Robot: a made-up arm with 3 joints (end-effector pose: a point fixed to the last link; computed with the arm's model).
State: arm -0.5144 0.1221 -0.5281
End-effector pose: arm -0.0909 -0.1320 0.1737 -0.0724 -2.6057 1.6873
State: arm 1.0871 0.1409 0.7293
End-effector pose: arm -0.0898 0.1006 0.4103 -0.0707 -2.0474 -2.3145
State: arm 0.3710 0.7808 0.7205
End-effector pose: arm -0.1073 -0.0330 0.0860 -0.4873 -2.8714 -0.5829
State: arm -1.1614 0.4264 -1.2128
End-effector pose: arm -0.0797 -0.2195 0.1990 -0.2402 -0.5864 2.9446
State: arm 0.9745 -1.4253 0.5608
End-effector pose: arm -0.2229 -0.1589 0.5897 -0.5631 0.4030 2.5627
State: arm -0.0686 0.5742 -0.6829
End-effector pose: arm -0.0907 -0.1242 0.1849 -0.2296 -2.3511 1.7087
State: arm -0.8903 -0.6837 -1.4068
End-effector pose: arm -0.1393 -0.0337 0.2745 -0.2880 1.9001 -2.1492
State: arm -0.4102 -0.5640 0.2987
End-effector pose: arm -0.1213 0.0204 0.1883 -0.3946 2.9796 0.5805
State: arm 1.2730 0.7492 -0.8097
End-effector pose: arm -0.0913 -0.0201 0.3359 0.0640 -2.7733 0.2770
